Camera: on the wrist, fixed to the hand. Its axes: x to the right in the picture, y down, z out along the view.
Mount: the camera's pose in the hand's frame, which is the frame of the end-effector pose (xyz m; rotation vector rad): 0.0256 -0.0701 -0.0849 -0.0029 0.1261 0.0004
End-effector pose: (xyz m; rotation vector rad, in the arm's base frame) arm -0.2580 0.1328 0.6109 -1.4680 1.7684 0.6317
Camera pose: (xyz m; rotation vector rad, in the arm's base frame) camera -0.2111 0.0368 0.6479 -1.5390 1.8641 0.5526
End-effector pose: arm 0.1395 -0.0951 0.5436 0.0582 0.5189 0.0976
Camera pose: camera 0.1249 -0.1594 0.4518 0.0495 0.6447 0.1028
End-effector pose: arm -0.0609 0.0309 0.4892 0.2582 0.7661 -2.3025
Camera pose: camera -0.1290 0.1083 0.4429 0.4053 0.8317 -2.3015
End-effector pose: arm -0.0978 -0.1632 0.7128 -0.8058 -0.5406 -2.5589
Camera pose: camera -0.1890 -0.1505 0.6472 -0.6399 -0.4972 -2.5892
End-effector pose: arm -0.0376 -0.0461 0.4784 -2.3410 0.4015 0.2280
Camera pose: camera 0.0149 -0.0636 0.5770 -2.3654 0.4631 0.0813
